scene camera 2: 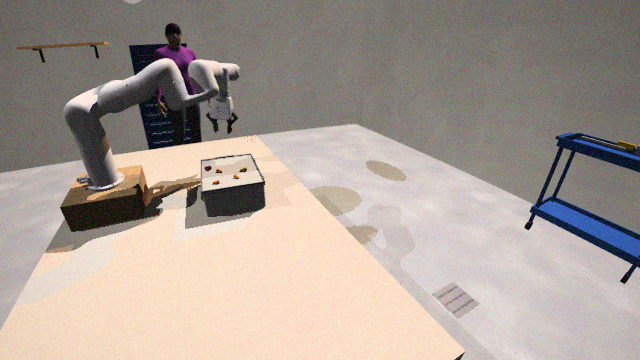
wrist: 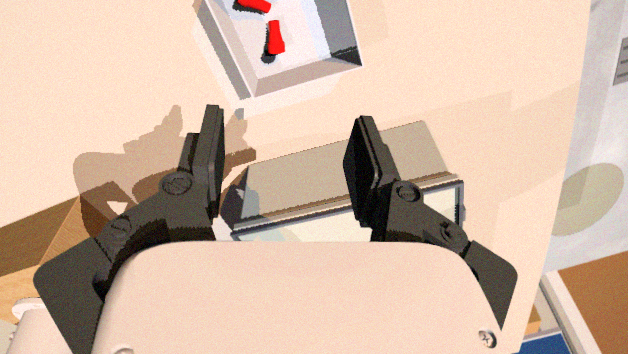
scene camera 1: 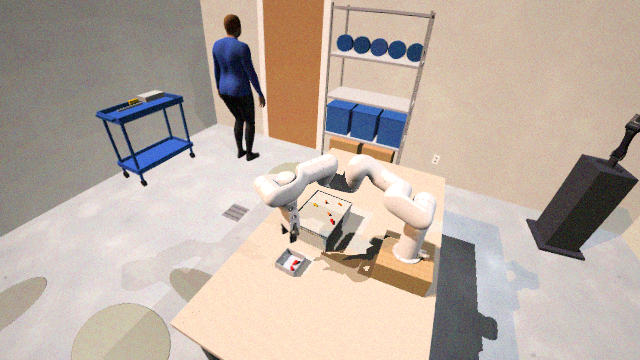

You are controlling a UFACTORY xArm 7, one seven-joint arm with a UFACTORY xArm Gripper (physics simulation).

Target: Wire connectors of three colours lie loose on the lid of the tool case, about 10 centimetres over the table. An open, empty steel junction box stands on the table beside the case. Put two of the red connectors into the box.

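Frame: origin at the arm's base, x ahead, y left, z up, level; millimetres.
Seen in the pictures: gripper, between the fingertips: point(scene camera 2: 222, 132) point(wrist: 288, 135) point(scene camera 1: 289, 237); arm's base, origin of its link: point(scene camera 2: 106, 182) point(scene camera 1: 406, 253).
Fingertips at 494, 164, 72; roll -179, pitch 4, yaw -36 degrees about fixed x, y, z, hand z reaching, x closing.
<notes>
Pixels of each thing's middle, then the offset from my fingertips to it, as dx, dy, dz. Level surfaces: height alone.
- steel junction box, middle of its body: point(wrist: 288, 20) point(scene camera 1: 290, 261) -3, +3, -158
- tool case, middle of its body: point(wrist: 368, 250) point(scene camera 2: 232, 181) point(scene camera 1: 320, 218) -47, -288, -124
- red connector, middle of its body: point(scene camera 2: 207, 167) point(scene camera 1: 332, 221) -125, -230, -68
- yellow connector, middle of its body: point(scene camera 2: 243, 169) point(scene camera 1: 315, 205) -6, -317, -69
- table, height of its surface: dz -177
The steel junction box point(scene camera 1: 285, 270) point(wrist: 300, 76) stands on the table with two red connectors lying inside, one red connector point(scene camera 1: 296, 262) point(wrist: 255, 5) and another red connector point(scene camera 1: 293, 268) point(wrist: 275, 37). The box does not show in scene camera 2. My gripper point(scene camera 1: 289, 234) point(scene camera 2: 223, 131) point(wrist: 288, 135) is open and empty, raised above the table beside the tool case point(scene camera 1: 312, 239) point(scene camera 2: 235, 200) point(wrist: 300, 170), near the box. On the lid lie a red connector point(scene camera 1: 332, 221) point(scene camera 2: 208, 168), a yellow connector point(scene camera 1: 315, 204) point(scene camera 2: 243, 170) and several orange connectors, one of them point(scene camera 1: 340, 204) point(scene camera 2: 216, 182) near the edge.
The arm's wooden base block point(scene camera 1: 402, 274) point(scene camera 2: 107, 212) stands on the table point(scene camera 1: 320, 320) point(scene camera 2: 250, 280), on the other side of the case from my gripper. A blue cart point(scene camera 1: 155, 156) point(scene camera 2: 590, 225), a shelf rack point(scene camera 1: 417, 87) and people stand away from the table.
</notes>
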